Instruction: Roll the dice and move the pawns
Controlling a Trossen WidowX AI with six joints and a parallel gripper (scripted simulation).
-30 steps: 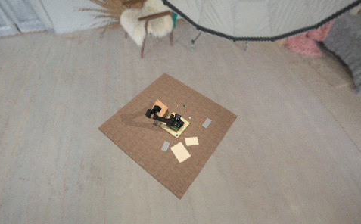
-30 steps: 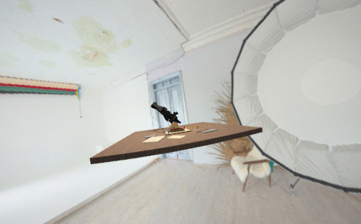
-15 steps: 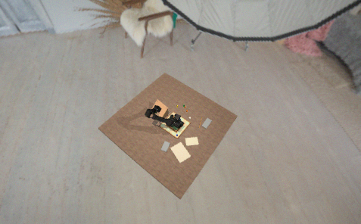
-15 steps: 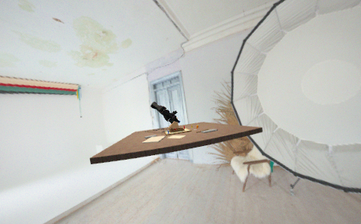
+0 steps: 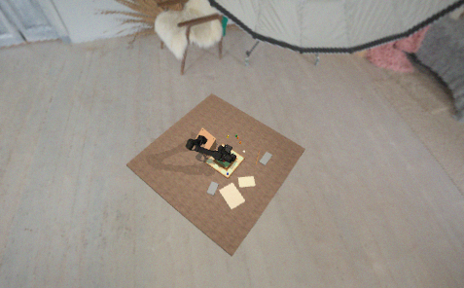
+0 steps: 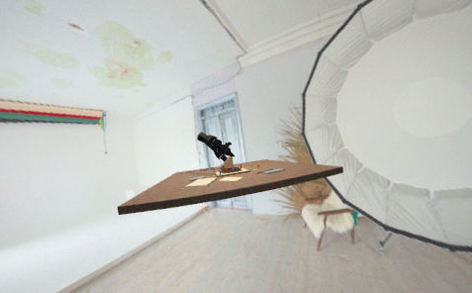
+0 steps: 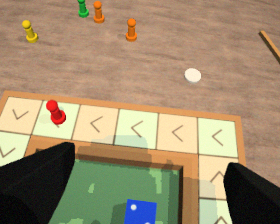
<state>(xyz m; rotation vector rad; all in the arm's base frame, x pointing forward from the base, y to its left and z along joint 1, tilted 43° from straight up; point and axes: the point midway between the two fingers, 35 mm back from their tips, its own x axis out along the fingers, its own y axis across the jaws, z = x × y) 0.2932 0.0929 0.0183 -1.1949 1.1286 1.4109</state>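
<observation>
My gripper tip is now 100 mm short of the blue pawn, 130 mm to the left of it and 120 mm above it. Round my gripper tip: red die: 20 mm behind, 60 mm to the right, 120 mm below.
</observation>
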